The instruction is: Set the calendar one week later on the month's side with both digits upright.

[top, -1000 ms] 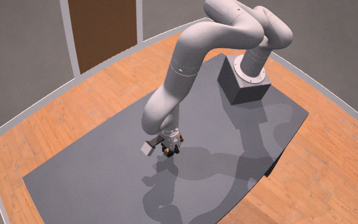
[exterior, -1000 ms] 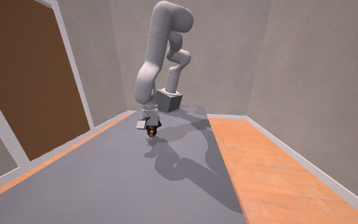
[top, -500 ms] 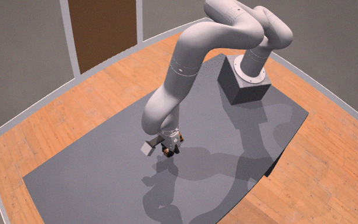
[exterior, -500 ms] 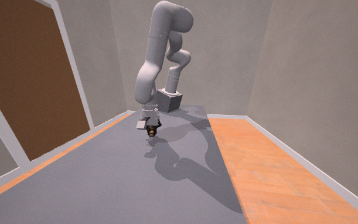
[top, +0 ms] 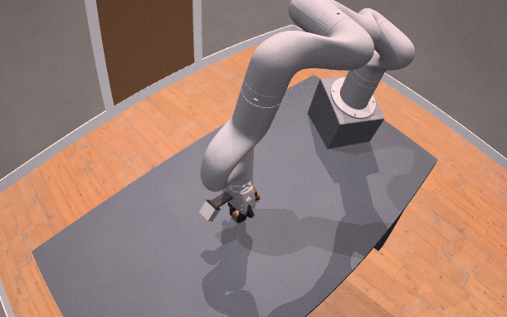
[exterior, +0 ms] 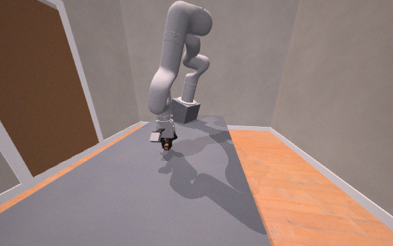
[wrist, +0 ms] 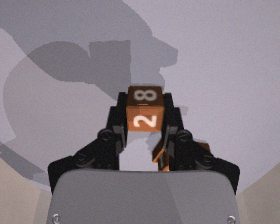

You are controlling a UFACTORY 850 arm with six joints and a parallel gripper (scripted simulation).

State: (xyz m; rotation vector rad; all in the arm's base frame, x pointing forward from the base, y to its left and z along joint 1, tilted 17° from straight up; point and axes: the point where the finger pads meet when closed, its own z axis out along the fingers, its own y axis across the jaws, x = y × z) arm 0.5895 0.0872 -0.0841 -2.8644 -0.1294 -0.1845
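Right now the number cube is 1 cm below my hand. From my hand the other things lie so: brown wooden calendar tray: 9 cm behind, 6 cm to the right, 2 cm below.
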